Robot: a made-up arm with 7 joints. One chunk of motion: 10 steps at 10 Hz.
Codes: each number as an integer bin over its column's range. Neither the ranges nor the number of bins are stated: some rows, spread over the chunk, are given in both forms.
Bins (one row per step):
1: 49 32 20 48 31 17 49
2: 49 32 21 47 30 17 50
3: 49 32 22 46 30 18 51
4: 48 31 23 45 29 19 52
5: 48 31 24 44 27 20 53
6: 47 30 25 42 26 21 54
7: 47 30 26 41 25 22 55
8: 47 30 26 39 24 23 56
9: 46 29 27 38 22 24 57
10: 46 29 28 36 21 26 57
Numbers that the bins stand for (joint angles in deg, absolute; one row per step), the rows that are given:
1: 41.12 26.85 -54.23 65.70 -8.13 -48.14 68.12
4: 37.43 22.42 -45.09 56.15 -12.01 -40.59 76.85
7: 33.74 18.00 -35.95 43.42 -19.76 -29.27 85.59
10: 30.05 13.58 -29.86 27.50 -27.51 -14.17 91.41
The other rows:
2: 41.12 26.85 -51.19 62.52 -10.07 -48.14 71.03
3: 41.12 26.85 -48.14 59.34 -10.07 -44.36 73.94
5: 37.43 22.42 -42.05 52.97 -15.88 -36.81 79.77
6: 33.74 18.00 -39.00 46.60 -17.82 -33.04 82.68
8: 33.74 18.00 -35.95 37.05 -21.69 -25.49 88.50
9: 30.05 13.58 -32.91 33.87 -25.57 -21.72 91.41

